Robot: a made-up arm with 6 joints. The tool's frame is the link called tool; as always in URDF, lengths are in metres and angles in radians.
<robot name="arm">
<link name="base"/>
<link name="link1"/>
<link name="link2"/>
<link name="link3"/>
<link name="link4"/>
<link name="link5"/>
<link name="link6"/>
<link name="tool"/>
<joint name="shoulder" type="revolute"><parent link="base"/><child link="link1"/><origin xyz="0 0 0.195"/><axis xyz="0 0 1"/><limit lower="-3.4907" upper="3.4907" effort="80" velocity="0.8"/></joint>
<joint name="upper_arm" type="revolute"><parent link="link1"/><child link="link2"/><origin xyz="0 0 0"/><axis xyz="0 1 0"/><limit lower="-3.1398" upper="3.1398" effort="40" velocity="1.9"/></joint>
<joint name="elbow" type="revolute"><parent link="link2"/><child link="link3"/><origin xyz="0 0 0.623"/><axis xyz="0 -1 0"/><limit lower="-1.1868" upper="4.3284" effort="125" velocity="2.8"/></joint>
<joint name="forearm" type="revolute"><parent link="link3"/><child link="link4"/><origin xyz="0 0 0"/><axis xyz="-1 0 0"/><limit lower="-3.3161" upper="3.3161" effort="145" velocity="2.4"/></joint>
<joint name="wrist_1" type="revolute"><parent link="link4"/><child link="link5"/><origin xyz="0.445 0 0"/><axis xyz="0 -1 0"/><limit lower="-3.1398" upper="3.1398" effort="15" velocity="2.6"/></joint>
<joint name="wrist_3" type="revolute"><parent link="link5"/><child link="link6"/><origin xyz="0 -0.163 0"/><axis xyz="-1 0 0"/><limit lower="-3.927" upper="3.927" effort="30" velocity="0.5"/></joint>
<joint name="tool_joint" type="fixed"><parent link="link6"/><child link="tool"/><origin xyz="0 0 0"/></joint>
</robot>
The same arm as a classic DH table. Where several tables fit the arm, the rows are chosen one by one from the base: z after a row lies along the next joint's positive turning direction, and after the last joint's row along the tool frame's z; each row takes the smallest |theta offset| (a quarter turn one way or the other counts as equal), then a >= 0, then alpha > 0; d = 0 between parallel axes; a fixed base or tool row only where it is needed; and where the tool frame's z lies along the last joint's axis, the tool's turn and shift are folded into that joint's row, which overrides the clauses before.
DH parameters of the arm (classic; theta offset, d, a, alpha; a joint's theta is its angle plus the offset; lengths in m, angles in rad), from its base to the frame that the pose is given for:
shoulder: 0 0.195 0 -1.5708
upper_arm: -1.5708 0 0.623 3.1416
elbow: 0 0 0 -1.5708
forearm: 0 -0.445 0 1.5708
wrist_1: 0 0.163 0 -1.5708
wrist_3: 1.5708 0 0 1.5708
tool (fixed): -1.5708 0 0 0
Joint limits (rad, base to tool): -3.4907..3.4907 -3.1398..3.1398 -1.1868..4.3284 -3.3161..3.3161 -3.1398..3.1398 -3.927..3.927

